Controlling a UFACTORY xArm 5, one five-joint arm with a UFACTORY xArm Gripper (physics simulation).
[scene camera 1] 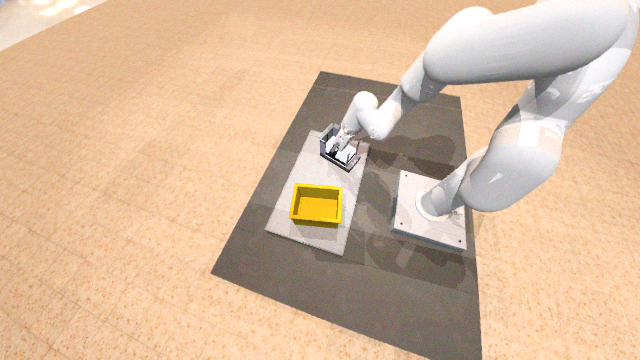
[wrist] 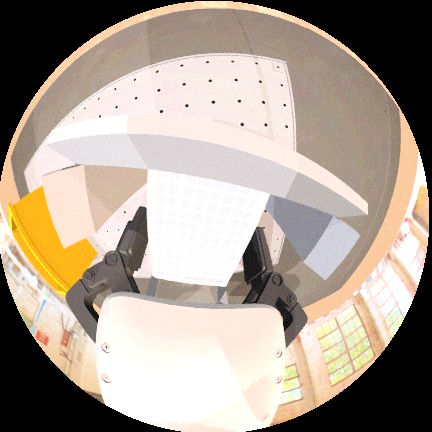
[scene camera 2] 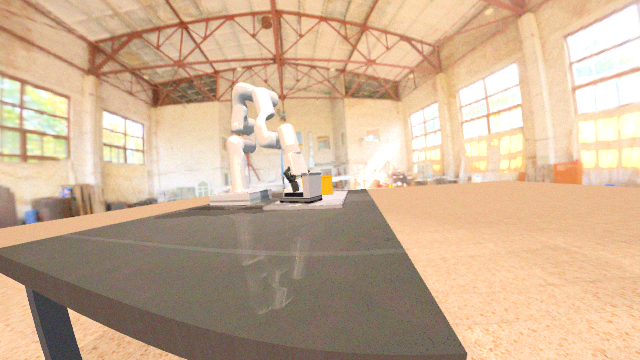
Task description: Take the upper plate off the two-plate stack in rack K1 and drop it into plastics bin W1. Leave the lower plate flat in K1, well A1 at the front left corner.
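The white upper plate (wrist: 200, 225) with its grid of wells lies inside rack K1 (scene camera 1: 324, 145) (scene camera 2: 312, 185) (wrist: 210, 159), between the rack's grey walls. My gripper (scene camera 2: 294, 188) (wrist: 199, 227) reaches down into the rack. Its black fingers stand wide, one against each long side of the upper plate, and it is shut on that plate. The lower plate is hidden beneath it, and I cannot tell how large a gap lies between the two. Well A1 cannot be made out. Plastics bin W1 (scene camera 1: 295, 202) (scene camera 2: 326, 185) (wrist: 37, 215) is yellow and looks empty in scene camera 1.
Rack and bin stand apart on a light perforated board (scene camera 1: 295, 177) (wrist: 220, 82) on the dark table (scene camera 1: 300, 280) (scene camera 2: 225, 285). The rack's tall walls rise around the plate. The arm's base plate (scene camera 1: 410, 230) (scene camera 2: 240, 199) sits to the right of the board in scene camera 1.
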